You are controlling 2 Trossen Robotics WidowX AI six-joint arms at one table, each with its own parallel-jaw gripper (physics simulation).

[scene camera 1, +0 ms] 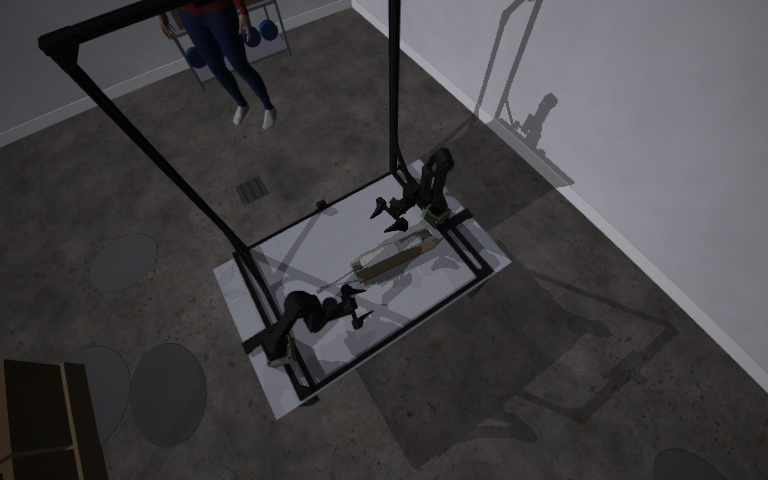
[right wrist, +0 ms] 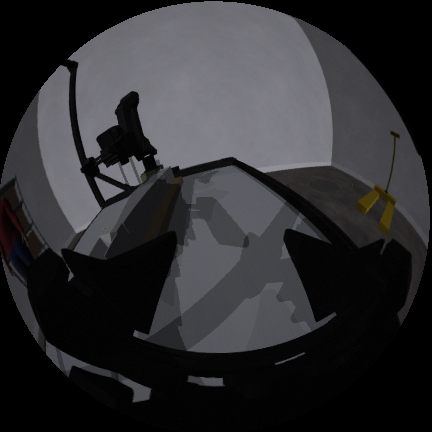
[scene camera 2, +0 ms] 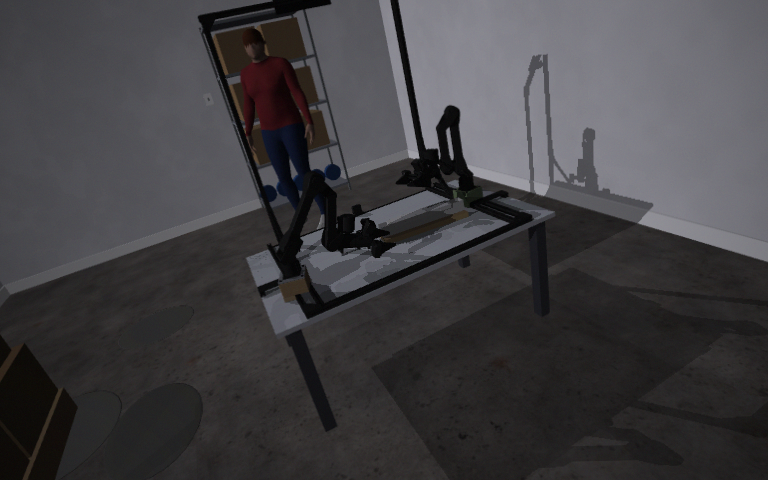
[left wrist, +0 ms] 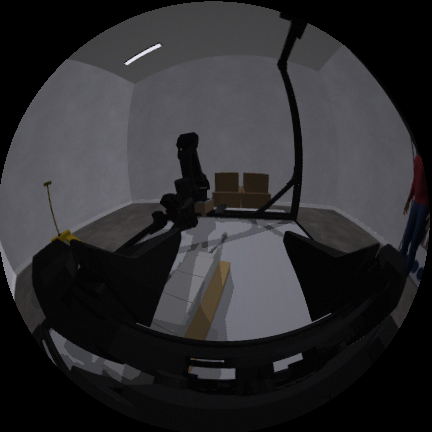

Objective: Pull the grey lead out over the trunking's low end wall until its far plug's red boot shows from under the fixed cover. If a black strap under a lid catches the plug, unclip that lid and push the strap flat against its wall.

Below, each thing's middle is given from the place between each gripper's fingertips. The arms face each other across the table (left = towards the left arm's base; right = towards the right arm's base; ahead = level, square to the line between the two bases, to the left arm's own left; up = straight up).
My left gripper is now 160 mm above the tan trunking (scene camera 2: 457,211), 90 mm short of it and 10 mm to the right of it.
Now: right hand 10 cm past the tan trunking, 24 cm to the right of it and 4 cm above it.
